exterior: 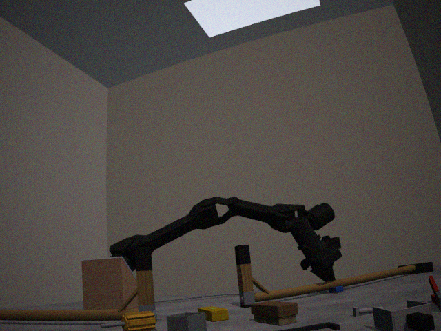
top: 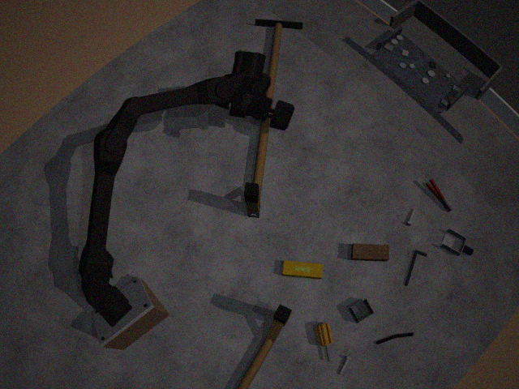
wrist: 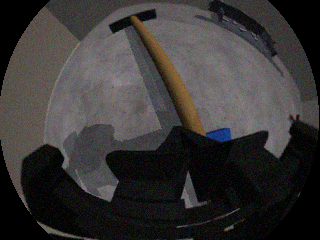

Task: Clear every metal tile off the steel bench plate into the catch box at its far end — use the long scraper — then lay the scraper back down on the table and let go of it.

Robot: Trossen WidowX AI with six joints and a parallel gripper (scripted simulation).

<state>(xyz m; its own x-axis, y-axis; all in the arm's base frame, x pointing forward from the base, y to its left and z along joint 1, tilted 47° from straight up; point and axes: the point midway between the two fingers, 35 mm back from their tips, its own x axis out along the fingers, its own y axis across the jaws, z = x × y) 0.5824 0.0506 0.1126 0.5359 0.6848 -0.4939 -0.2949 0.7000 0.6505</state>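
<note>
Now: gripper tip 5 cm below the long scraper, 2 cm short of it and 1 cm to the left of it. The rest, counted from my gripper tip: grey box: 50 cm to the right, 24 cm behind; yellow block: 34 cm to the right, 25 cm behind; hex key: 54 cm to the right, 6 cm behind, 1 cm below.
</note>
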